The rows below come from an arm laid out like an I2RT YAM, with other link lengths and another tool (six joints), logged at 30 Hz.
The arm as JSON. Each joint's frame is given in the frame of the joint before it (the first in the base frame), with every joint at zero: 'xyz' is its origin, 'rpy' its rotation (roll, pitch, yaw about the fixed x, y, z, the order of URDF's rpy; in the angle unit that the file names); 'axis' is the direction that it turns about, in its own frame. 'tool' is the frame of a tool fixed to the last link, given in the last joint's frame.
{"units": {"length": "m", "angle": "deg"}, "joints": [
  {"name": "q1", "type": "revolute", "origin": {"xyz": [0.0, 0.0, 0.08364], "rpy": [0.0, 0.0, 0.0]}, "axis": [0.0, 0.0, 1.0]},
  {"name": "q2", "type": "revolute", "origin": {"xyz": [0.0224, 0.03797, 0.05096], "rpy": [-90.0, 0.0, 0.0]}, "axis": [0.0, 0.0, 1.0]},
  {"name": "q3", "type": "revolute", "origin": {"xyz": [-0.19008, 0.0, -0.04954], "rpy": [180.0, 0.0, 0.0]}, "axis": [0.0, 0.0, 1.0]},
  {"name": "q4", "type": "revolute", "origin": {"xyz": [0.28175, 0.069, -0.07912], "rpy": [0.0, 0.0, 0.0]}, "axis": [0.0, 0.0, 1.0]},
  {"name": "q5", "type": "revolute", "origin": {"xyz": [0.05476, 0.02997, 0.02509], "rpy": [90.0, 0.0, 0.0]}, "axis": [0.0, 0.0, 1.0]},
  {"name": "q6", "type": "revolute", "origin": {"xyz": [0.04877, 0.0, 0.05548], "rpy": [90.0, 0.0, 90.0]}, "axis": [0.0, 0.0, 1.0]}
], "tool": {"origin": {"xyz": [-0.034, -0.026, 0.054], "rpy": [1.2, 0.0, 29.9]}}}
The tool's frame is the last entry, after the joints.
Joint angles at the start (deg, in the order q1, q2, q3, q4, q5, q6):
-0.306, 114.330, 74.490, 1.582, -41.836, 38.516
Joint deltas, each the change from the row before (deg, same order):
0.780, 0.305, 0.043, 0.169, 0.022, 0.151
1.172, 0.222, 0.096, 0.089, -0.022, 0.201
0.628, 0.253, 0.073, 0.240, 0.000, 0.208
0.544, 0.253, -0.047, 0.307, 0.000, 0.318
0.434, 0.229, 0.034, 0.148, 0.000, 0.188
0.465, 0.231, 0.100, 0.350, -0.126, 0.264
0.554, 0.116, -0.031, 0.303, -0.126, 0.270
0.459, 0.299, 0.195, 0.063, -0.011, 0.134
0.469, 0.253, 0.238, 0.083, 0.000, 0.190
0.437, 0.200, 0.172, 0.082, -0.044, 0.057
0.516, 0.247, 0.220, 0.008, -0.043, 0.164
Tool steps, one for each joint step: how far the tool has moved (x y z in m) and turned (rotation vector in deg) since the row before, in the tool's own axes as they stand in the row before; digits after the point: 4 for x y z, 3 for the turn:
0.0004, 0.0052, 0.0041, -0.693, 0.145, -0.150
-0.0009, 0.0081, 0.0054, -1.063, 0.129, -0.319
-0.0001, 0.0040, 0.0033, -0.537, 0.021, -0.123
0.0008, 0.0035, 0.0031, -0.477, 0.055, 0.061
0.0005, 0.0028, 0.0025, -0.394, 0.081, 0.017
-0.0005, 0.0029, 0.0025, -0.471, -0.146, -0.094
-0.0004, 0.0039, 0.0026, -0.567, -0.089, -0.086
0.0001, 0.0027, 0.0027, -0.425, 0.079, -0.050
-0.0006, 0.0027, 0.0026, -0.396, 0.008, -0.070
-0.0005, 0.0028, 0.0023, -0.413, -0.002, -0.178
-0.0004, 0.0032, 0.0028, -0.500, 0.062, -0.060

